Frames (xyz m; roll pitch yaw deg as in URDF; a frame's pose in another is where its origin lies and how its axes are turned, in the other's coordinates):
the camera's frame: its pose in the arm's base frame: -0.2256 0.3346 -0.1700 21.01 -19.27 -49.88
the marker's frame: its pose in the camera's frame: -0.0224 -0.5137 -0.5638 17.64 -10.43 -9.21
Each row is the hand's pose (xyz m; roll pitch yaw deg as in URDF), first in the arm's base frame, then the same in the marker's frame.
Working: the arm's base frame: its pose in the marker's frame: 0.4774 0.6845 0.3361 -2.22 48.52 52.35

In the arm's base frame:
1: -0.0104 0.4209 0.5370 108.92 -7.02 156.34
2: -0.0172 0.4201 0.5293 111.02 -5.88 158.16
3: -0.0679 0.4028 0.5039 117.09 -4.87 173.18
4: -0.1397 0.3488 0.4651 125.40 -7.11 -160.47
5: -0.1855 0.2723 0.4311 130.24 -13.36 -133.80
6: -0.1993 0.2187 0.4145 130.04 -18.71 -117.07
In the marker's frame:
1: 0.3618 1.2573 0.6885 138.37 -48.74 -165.30
2: 0.3565 1.2486 0.6885 138.25 -48.60 -162.07
3: 0.3391 1.1961 0.7101 127.95 -52.60 -139.19
4: 0.3372 1.1029 0.7396 103.69 -52.29 -95.37
5: 0.3660 1.0129 0.7534 85.06 -42.49 -57.69
6: 0.3967 0.9640 0.7541 77.93 -33.84 -39.09

